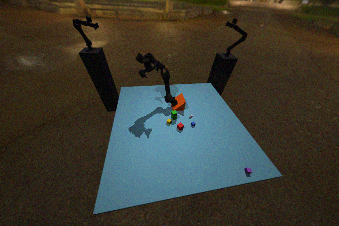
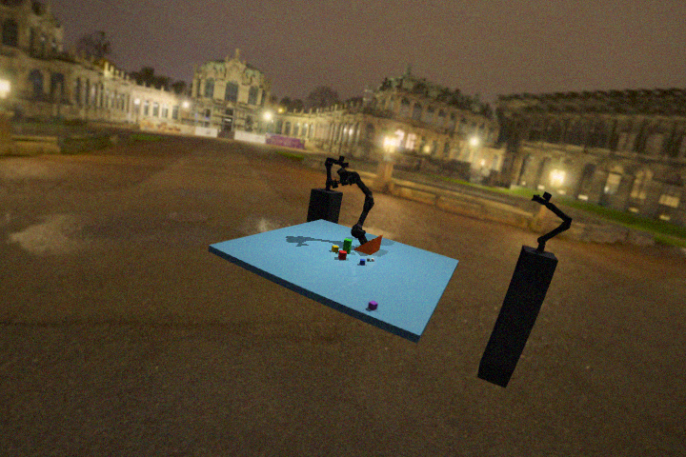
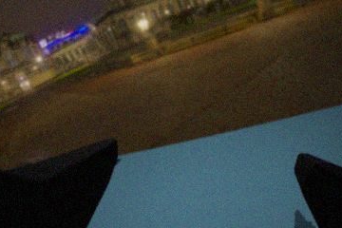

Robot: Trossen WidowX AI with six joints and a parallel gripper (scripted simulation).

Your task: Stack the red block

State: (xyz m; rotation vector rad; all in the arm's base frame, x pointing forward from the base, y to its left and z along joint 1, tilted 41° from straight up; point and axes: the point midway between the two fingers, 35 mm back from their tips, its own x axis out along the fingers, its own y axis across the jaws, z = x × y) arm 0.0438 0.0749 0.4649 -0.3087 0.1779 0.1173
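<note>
My gripper tip is now 41 cm above the red block, 24 cm to the right of it and 24 cm short of it. Also, from my gripper tip: small white piece 43 cm below, 40 cm to the left, 10 cm ahead; blue cube 42 cm below, 37 cm to the left, 21 cm ahead; yellow cube 42 cm below, 16 cm ahead, 14 cm to the left.
</note>
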